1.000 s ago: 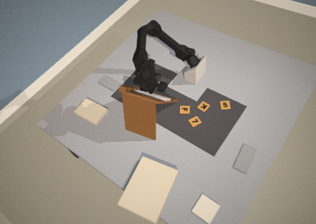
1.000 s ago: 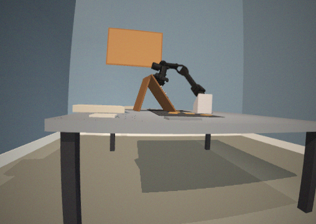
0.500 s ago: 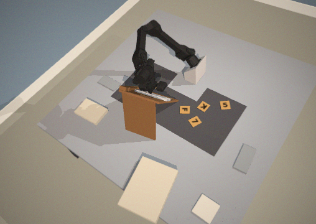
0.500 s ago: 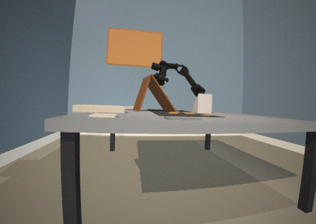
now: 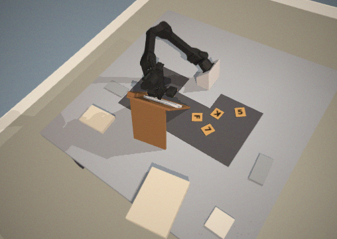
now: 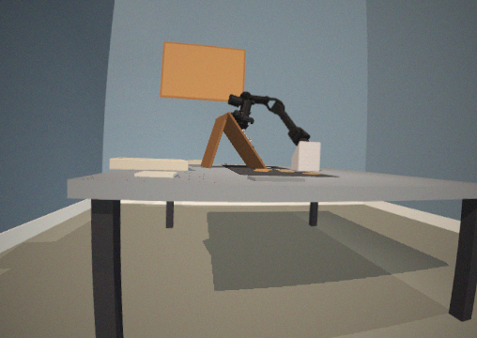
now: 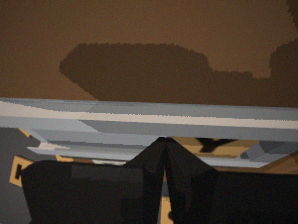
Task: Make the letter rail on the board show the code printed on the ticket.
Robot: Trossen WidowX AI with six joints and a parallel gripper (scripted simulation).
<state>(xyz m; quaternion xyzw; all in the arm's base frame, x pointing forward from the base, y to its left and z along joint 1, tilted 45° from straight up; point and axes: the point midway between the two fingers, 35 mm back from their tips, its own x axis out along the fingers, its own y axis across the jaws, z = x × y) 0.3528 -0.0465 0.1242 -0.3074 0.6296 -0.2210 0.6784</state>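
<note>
The y tile lies 3 cm to the right of my gripper tip. The rest, counted from my gripper tip: white ticket (9 cm below, 6 cm behind, 4 cm to the left); p tile (18 cm behind, 17 cm below, 5 cm to the right); dark mat (17 cm below, 15 cm behind, 10 cm to the left).
</note>
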